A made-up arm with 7 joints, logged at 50 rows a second.
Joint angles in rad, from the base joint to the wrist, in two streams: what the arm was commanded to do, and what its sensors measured. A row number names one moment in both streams.
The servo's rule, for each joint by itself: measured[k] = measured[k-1] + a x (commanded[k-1-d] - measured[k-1]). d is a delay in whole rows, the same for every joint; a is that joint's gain. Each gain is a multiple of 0.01, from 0.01 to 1. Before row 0 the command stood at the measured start. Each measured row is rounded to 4 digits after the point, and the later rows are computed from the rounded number. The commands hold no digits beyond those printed.
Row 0, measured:
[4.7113 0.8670 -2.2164 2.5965 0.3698 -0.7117 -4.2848]
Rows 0 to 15, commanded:
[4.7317 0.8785 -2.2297 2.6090 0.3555 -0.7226 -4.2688]
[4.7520 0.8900 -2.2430 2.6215 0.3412 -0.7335 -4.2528]
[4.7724 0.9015 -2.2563 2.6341 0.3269 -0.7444 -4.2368]
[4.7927 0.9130 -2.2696 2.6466 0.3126 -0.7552 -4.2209]
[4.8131 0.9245 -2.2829 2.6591 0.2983 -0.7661 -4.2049]
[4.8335 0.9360 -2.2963 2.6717 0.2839 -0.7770 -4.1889]
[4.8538 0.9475 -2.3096 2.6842 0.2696 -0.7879 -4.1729]
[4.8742 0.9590 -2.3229 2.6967 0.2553 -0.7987 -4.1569]
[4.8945 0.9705 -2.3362 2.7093 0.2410 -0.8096 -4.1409]
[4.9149 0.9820 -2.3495 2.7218 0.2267 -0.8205 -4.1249]
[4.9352 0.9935 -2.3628 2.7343 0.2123 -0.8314 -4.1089]
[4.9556 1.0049 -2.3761 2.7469 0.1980 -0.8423 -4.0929]
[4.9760 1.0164 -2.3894 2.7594 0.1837 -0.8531 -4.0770]
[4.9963 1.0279 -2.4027 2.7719 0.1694 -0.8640 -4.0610]
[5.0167 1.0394 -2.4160 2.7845 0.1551 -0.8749 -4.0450]
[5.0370 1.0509 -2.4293 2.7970 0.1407 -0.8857 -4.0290]
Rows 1 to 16, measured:
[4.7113 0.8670 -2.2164 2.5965 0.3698 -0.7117 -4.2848]
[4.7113 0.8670 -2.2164 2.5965 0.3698 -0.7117 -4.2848]
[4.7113 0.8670 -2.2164 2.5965 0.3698 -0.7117 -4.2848]
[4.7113 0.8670 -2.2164 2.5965 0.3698 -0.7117 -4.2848]
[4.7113 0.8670 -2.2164 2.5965 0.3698 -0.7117 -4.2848]
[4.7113 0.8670 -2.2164 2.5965 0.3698 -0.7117 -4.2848]
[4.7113 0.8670 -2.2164 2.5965 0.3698 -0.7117 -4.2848]
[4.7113 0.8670 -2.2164 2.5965 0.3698 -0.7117 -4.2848]
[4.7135 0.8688 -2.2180 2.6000 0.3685 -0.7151 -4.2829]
[4.7177 0.8722 -2.2210 2.6060 0.3660 -0.7208 -4.2793]
[4.7237 0.8769 -2.2252 2.6139 0.3625 -0.7281 -4.2742]
[4.7313 0.8827 -2.2305 2.6231 0.3580 -0.7365 -4.2678]
[4.7403 0.8894 -2.2368 2.6332 0.3526 -0.7457 -4.2603]
[4.7506 0.8969 -2.2439 2.6440 0.3464 -0.7554 -4.2517]
[4.7620 0.9050 -2.2518 2.6553 0.3395 -0.7655 -4.2422]
[4.7743 0.9136 -2.2603 2.6669 0.3319 -0.7758 -4.2320]
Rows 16 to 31, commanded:
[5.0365 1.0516 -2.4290 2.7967 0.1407 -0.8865 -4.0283]
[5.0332 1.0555 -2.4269 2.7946 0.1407 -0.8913 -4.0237]
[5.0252 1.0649 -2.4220 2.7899 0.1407 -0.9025 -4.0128]
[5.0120 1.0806 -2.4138 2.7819 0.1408 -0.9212 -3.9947]
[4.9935 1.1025 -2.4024 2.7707 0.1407 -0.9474 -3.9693]
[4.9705 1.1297 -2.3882 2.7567 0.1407 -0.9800 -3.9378]
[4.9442 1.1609 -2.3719 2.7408 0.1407 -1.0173 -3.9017]
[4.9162 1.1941 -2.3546 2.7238 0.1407 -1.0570 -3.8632]
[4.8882 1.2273 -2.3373 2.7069 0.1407 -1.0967 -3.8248]
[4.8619 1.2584 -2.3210 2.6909 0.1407 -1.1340 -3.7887]
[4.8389 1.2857 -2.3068 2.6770 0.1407 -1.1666 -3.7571]
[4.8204 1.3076 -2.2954 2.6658 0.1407 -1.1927 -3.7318]
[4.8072 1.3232 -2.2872 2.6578 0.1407 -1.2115 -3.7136]
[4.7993 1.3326 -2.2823 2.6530 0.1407 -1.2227 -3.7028]
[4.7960 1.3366 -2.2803 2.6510 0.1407 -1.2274 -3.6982]
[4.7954 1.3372 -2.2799 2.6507 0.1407 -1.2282 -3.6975]
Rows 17 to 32, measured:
[4.7875 0.9227 -2.2694 2.6788 0.3237 -0.7863 -4.2211]
[4.8015 0.9322 -2.2790 2.6908 0.3150 -0.7969 -4.2096]
[4.8162 0.9420 -2.2891 2.7030 0.3058 -0.8076 -4.1975]
[4.8315 0.9521 -2.2995 2.7153 0.2961 -0.8184 -4.1849]
[4.8474 0.9624 -2.3103 2.7276 0.2860 -0.8292 -4.1720]
[4.8638 0.9729 -2.3214 2.7400 0.2755 -0.8400 -4.1587]
[4.8806 0.9835 -2.3328 2.7525 0.2647 -0.8508 -4.1451]
[4.8978 0.9943 -2.3444 2.7650 0.2535 -0.8616 -4.1312]
[4.9131 1.0035 -2.3546 2.7739 0.2433 -0.8693 -4.1189]
[4.9263 1.0118 -2.3633 2.7797 0.2341 -0.8761 -4.1075]
[4.9372 1.0203 -2.3703 2.7826 0.2257 -0.8843 -4.0961]
[4.9454 1.0299 -2.3755 2.7824 0.2181 -0.8957 -4.0839]
[4.9507 1.0415 -2.3787 2.7791 0.2111 -0.9117 -4.0701]
[4.9529 1.0556 -2.3798 2.7728 0.2048 -0.9329 -4.0542]
[4.9519 1.0724 -2.3789 2.7638 0.1990 -0.9591 -4.0359]
[4.9480 1.0919 -2.3760 2.7526 0.1938 -0.9894 -4.0152]

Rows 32 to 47, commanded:
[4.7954 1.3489 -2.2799 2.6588 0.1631 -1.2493 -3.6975]
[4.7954 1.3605 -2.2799 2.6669 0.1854 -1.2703 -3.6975]
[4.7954 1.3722 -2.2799 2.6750 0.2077 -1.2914 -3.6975]
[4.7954 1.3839 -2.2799 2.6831 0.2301 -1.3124 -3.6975]
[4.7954 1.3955 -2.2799 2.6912 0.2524 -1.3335 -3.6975]
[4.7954 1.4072 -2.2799 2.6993 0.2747 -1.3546 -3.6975]
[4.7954 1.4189 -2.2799 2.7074 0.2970 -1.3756 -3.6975]
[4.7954 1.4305 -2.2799 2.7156 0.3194 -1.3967 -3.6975]
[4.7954 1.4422 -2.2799 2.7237 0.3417 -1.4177 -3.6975]
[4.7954 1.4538 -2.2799 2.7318 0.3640 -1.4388 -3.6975]
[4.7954 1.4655 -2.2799 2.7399 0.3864 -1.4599 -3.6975]
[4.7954 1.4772 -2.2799 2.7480 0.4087 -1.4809 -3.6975]
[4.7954 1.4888 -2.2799 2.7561 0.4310 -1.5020 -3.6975]
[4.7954 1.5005 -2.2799 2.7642 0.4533 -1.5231 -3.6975]
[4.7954 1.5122 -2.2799 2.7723 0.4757 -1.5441 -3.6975]
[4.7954 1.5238 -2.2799 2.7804 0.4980 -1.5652 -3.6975]
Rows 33 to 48, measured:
[4.9414 1.1136 -2.3714 2.7398 0.1890 -1.0227 -3.9924]
[4.9327 1.1368 -2.3654 2.7261 0.1847 -1.0572 -3.9680]
[4.9224 1.1606 -2.3584 2.7124 0.1807 -1.0911 -3.9427]
[4.9112 1.1841 -2.3508 2.6994 0.1771 -1.1226 -3.9174]
[4.8998 1.2064 -2.3432 2.6878 0.1738 -1.1502 -3.8929]
[4.8887 1.2266 -2.3359 2.6781 0.1708 -1.1727 -3.8701]
[4.8785 1.2442 -2.3292 2.6705 0.1681 -1.1897 -3.8495]
[4.8694 1.2591 -2.3233 2.6650 0.1656 -1.2016 -3.8313]
[4.8613 1.2735 -2.3181 2.6633 0.1654 -1.2164 -3.8152]
[4.8541 1.2874 -2.3135 2.6643 0.1672 -1.2331 -3.8011]
[4.8476 1.3010 -2.3095 2.6673 0.1708 -1.2512 -3.7887]
[4.8419 1.3143 -2.3059 2.6717 0.1761 -1.2702 -3.7778]
[4.8368 1.3273 -2.3028 2.6772 0.1830 -1.2898 -3.7682]
[4.8322 1.3401 -2.3001 2.6834 0.1913 -1.3099 -3.7597]
[4.8282 1.3527 -2.2977 2.6901 0.2008 -1.3303 -3.7522]
[4.8246 1.3651 -2.2956 2.6972 0.2115 -1.3509 -3.7456]

